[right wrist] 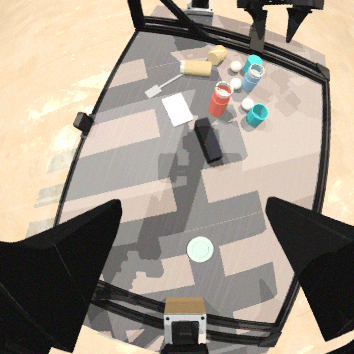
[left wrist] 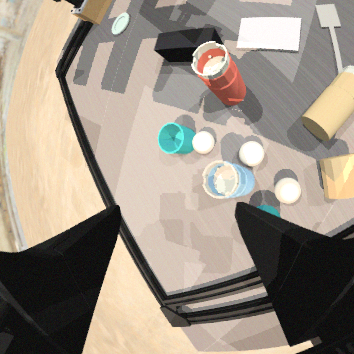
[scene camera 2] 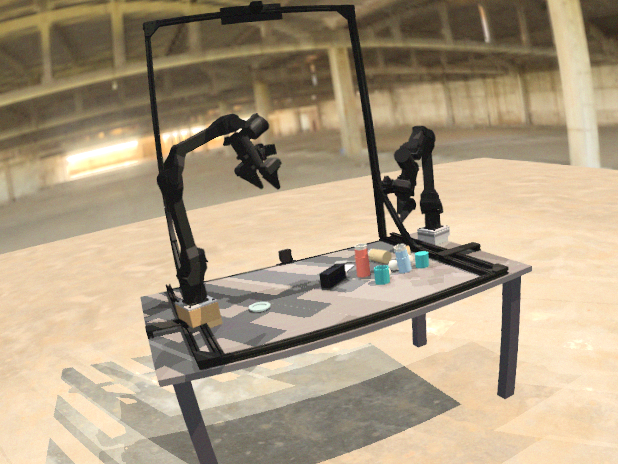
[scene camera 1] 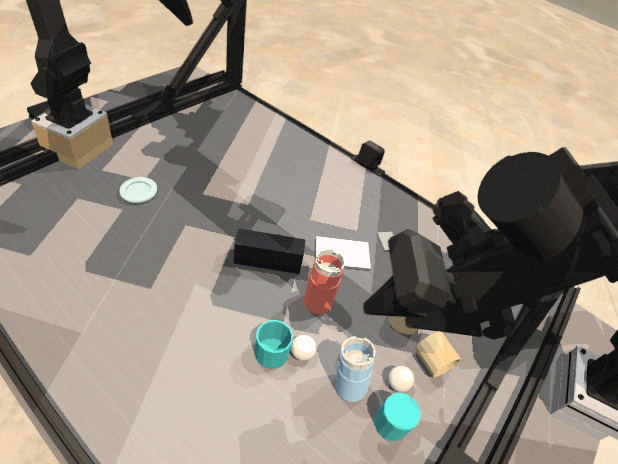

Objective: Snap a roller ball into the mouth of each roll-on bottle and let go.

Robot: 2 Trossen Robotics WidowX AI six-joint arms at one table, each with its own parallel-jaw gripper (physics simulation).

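Frame: origin at the left arm's base, x ahead, y left, z up, level; metres.
Where they show: left gripper, fingertip midpoint: (right wrist: pixel 273 40) (left wrist: pixel 178 210) (scene camera 2: pixel 399 218) (scene camera 1: pixel 386 316); right gripper, fingertip midpoint: (right wrist: pixel 194 205) (scene camera 2: pixel 270 188) (scene camera 1: pixel 210 15); left arm's base, origin of the base link: (right wrist: pixel 199 3) (scene camera 2: pixel 433 227) (scene camera 1: pixel 607 386); right arm's base, origin of the base link: (right wrist: pixel 184 331) (scene camera 2: pixel 195 300) (scene camera 1: pixel 69 116).
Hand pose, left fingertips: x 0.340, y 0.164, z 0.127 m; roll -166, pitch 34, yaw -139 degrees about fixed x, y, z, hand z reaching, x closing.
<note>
Things, the pixels of their top centre, and the offset from my left fingertips.
- red bottle, middle of its top: (left wrist: pixel 207 57) (scene camera 1: pixel 330 260) (right wrist: pixel 224 87) (scene camera 2: pixel 360 245) 0.099 m ahead, 0.101 m right, 0.079 m down
- light blue bottle, middle of its top: (left wrist: pixel 221 185) (scene camera 1: pixel 363 353) (right wrist: pixel 257 66) (scene camera 2: pixel 401 244) 0.002 m ahead, 0.002 m right, 0.090 m down
- tan bottle, middle of its top: (left wrist: pixel 343 96) (right wrist: pixel 195 61) (scene camera 2: pixel 378 249) 0.034 m back, 0.169 m right, 0.139 m down
- upturned teal cup, middle of its top: (scene camera 1: pixel 274 335) (left wrist: pixel 169 137) (right wrist: pixel 259 110) (scene camera 2: pixel 381 267) 0.115 m ahead, 0.014 m left, 0.135 m down
- inverted teal cup, middle of its top: (scene camera 1: pixel 402 410) (scene camera 2: pixel 421 253) (right wrist: pixel 254 59) 0.074 m back, 0.017 m left, 0.138 m down
- tan cap, middle of its top: (left wrist: pixel 347 176) (scene camera 1: pixel 443 346) (right wrist: pixel 217 49) 0.096 m back, 0.102 m right, 0.137 m down
- black block, middle of its top: (scene camera 1: pixel 270 241) (left wrist: pixel 180 38) (right wrist: pixel 208 137) (scene camera 2: pixel 332 268) 0.208 m ahead, 0.126 m right, 0.134 m down
- white card, middle of its top: (scene camera 1: pixel 343 252) (left wrist: pixel 267 31) (right wrist: pixel 176 108) 0.109 m ahead, 0.215 m right, 0.178 m down
- spatula, middle of its top: (left wrist: pixel 334 39) (right wrist: pixel 165 82) 0.020 m ahead, 0.258 m right, 0.179 m down
- mint dish, middle of its top: (scene camera 1: pixel 138 189) (right wrist: pixel 199 249) (scene camera 2: pixel 259 306) (left wrist: pixel 119 22) 0.493 m ahead, 0.124 m right, 0.175 m down
The red bottle (scene camera 1: pixel 322 295) (scene camera 2: pixel 362 263) (left wrist: pixel 231 87) (right wrist: pixel 218 107) and light blue bottle (scene camera 1: pixel 353 382) (scene camera 2: pixel 403 262) (left wrist: pixel 244 179) (right wrist: pixel 250 82) stand upright, mouths open with no ball in them. The tan bottle (scene camera 2: pixel 380 256) (left wrist: pixel 330 109) (right wrist: pixel 197 68) lies on its side, mostly hidden in scene camera 1. Three white balls lie loose: one ball (scene camera 1: pixel 303 347) (left wrist: pixel 203 142) (right wrist: pixel 247 104) by a teal cup, one ball (left wrist: pixel 251 153) (right wrist: pixel 235 84) beside the blue bottle, one ball (scene camera 1: pixel 401 379) (left wrist: pixel 287 190) (right wrist: pixel 235 66) farther over. My left gripper (left wrist: pixel 178 210) (right wrist: pixel 273 40) is open, empty, above the table. My right gripper (scene camera 2: pixel 269 187) (right wrist: pixel 194 205) is open, empty, high up.
An upturned teal cup (scene camera 1: pixel 273 350) (left wrist: pixel 172 138) (right wrist: pixel 257 116), an inverted teal cup (scene camera 1: pixel 397 417) and a tan cap (scene camera 1: pixel 438 355) (right wrist: pixel 217 55) surround the bottles. Nearby lie a black block (scene camera 1: pixel 269 251), a white card (right wrist: pixel 177 109) and a spatula (right wrist: pixel 153 91). A mint dish (scene camera 1: pixel 138 190) lies farther off.
</note>
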